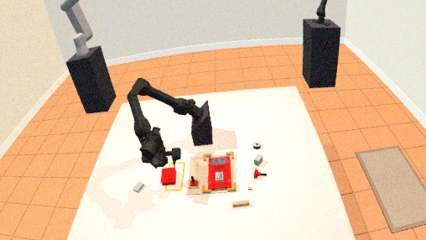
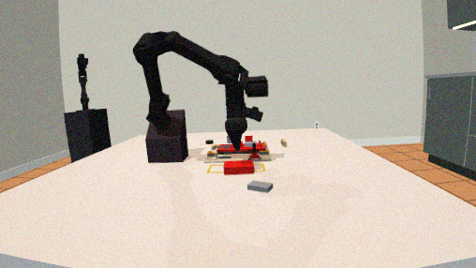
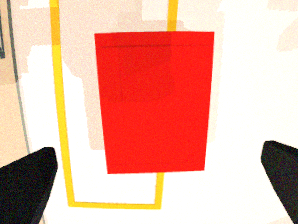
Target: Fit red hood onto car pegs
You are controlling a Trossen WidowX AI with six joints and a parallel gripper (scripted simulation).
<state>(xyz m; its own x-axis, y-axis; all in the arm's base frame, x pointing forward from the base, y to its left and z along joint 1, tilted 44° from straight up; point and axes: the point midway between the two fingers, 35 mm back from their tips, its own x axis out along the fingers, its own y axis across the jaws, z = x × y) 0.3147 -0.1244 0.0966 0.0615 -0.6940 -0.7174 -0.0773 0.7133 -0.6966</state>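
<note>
The red hood is 60 mm below my gripper tip. Also, from my gripper tip: orange-cornered jig (10 mm behind, 230 mm to the left, 70 mm below); grey engine block (30 mm ahead, 260 mm to the left, 50 mm below); wooden block (190 mm ahead, 350 mm to the left, 70 mm below).
</note>
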